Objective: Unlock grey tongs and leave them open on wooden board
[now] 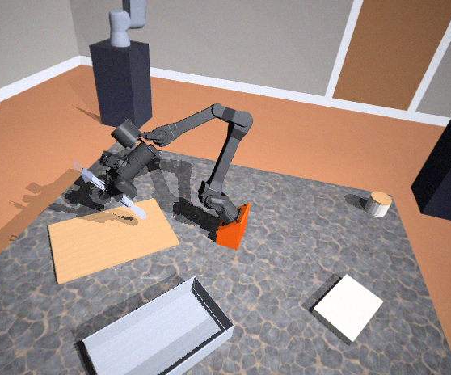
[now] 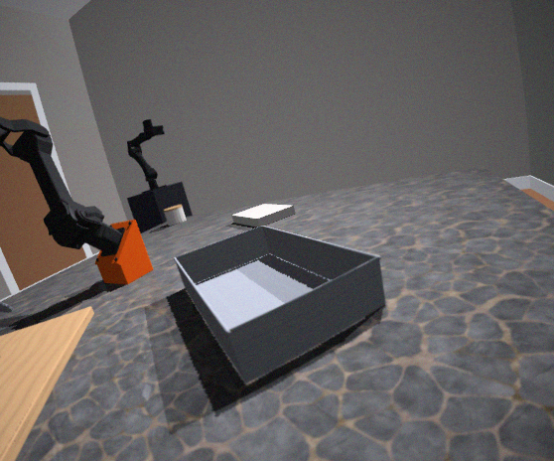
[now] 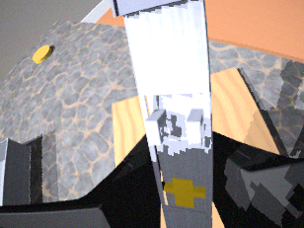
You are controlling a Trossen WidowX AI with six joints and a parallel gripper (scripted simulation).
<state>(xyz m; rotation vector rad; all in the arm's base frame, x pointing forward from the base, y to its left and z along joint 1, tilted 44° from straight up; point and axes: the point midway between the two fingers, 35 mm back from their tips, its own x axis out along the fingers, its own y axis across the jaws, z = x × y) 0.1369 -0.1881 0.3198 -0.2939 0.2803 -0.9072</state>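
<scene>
Right now the yellow lock piece is 2 cm behind my gripper tip, 2 cm to the left of it and 2 cm above it. The rest, counted from my gripper tip: white flat block (1 cm ahead, 76 cm to the left, 16 cm below); wooden board (2 cm behind, 1 cm to the left, 17 cm below); grey roasting tin (26 cm ahead, 31 cm to the left, 15 cm below).
</scene>
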